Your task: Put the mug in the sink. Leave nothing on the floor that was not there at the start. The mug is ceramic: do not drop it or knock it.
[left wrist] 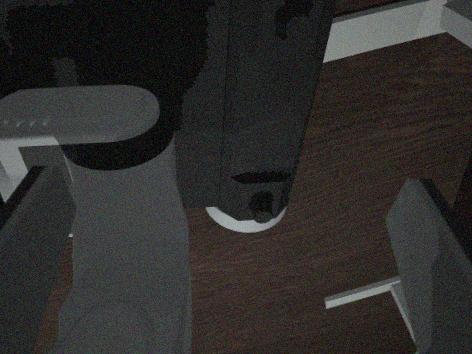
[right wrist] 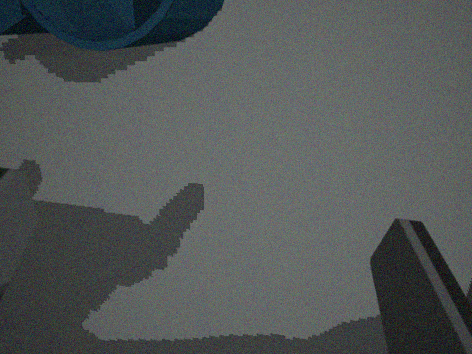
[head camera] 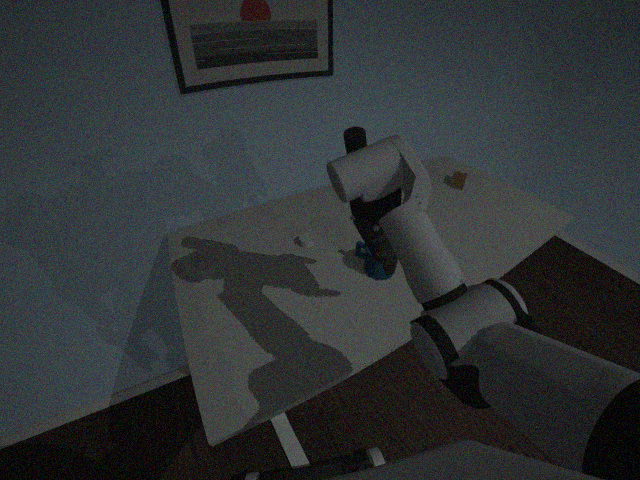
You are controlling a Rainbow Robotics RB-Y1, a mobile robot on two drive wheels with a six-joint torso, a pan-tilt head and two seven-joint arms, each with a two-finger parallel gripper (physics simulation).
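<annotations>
My left gripper is there in the left wrist view (pixel 232 194), but my right gripper is out of frame in the left wrist view. With the right wrist view it's my right gripper that you'd see, in the right wrist view (pixel 212 218), and my left gripper is out of frame in the right wrist view. My right gripper also shows in the head camera view (pixel 378 253), while my left gripper is out of frame in the head camera view.
</annotations>
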